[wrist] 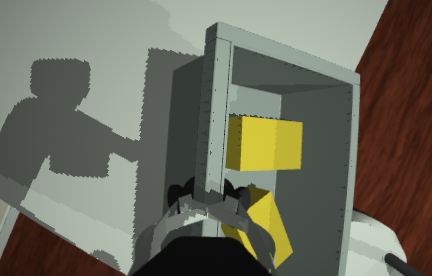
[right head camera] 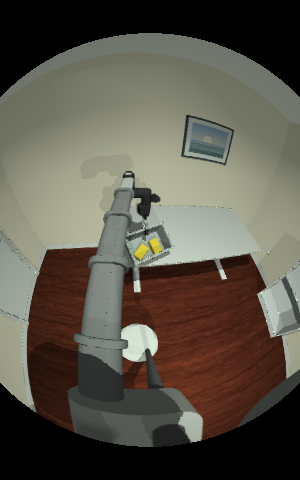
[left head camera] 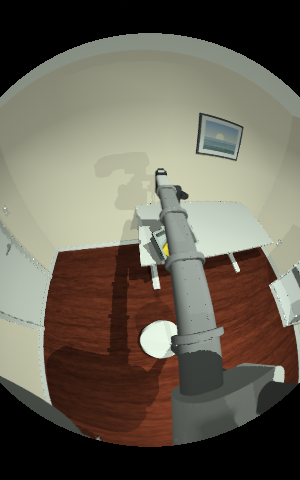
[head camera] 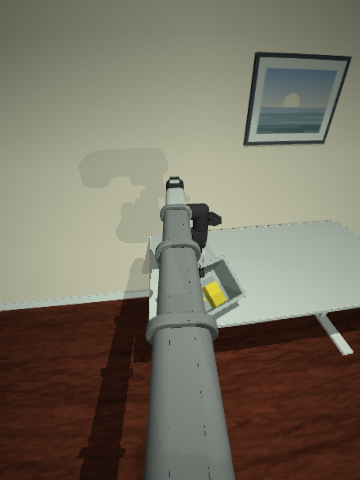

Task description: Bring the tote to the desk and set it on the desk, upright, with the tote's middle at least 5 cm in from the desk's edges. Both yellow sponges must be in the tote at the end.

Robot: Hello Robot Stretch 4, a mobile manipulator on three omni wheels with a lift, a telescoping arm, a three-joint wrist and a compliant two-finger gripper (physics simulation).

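Frame: origin at the robot's base, x back, y left, z down, level; metres.
Seen in the pictures: gripper, fingertip midpoint: (wrist: 208, 193) (right head camera: 144, 233); robot's base at its link origin: (right head camera: 137, 341) (left head camera: 160, 338).
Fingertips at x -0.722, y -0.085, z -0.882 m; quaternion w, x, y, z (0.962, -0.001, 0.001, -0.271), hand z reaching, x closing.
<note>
Offsets run from my fingertips to a thing's top centre. Level surfaces: height alone.
The grey tote (head camera: 236, 275) (left head camera: 159, 242) (right head camera: 162, 234) (wrist: 216, 100) is upright over the left front part of the white desk @(dz +0.189 m) (head camera: 280, 265) (left head camera: 225, 220) (right head camera: 200, 230) (wrist: 295, 25). Its near side reaches the desk's front edge line in the wrist view. Its shadow falls beside it on the desk; any gap below it is hard to judge. One yellow sponge @(dy -0.072, dx +0.033, dz +0.051 m) (head camera: 215, 293) (right head camera: 156, 245) (wrist: 271, 145) and a second, turned yellow sponge @(dy +0.030, dx +0.088, dz +0.047 m) (right head camera: 141, 251) (wrist: 272, 225) lie inside. My gripper (head camera: 201, 272) (right head camera: 145, 231) (wrist: 208, 193) is shut on the tote's long far wall. The arm hides it in the left head view.
The wall with a framed picture (head camera: 297, 100) (left head camera: 220, 136) (right head camera: 207, 140) stands behind the desk. A round white base (left head camera: 157, 339) (right head camera: 140, 342) is on the red-brown floor in front. An open white shelf unit (left head camera: 281, 295) (right head camera: 267, 305) stands at the right.
</note>
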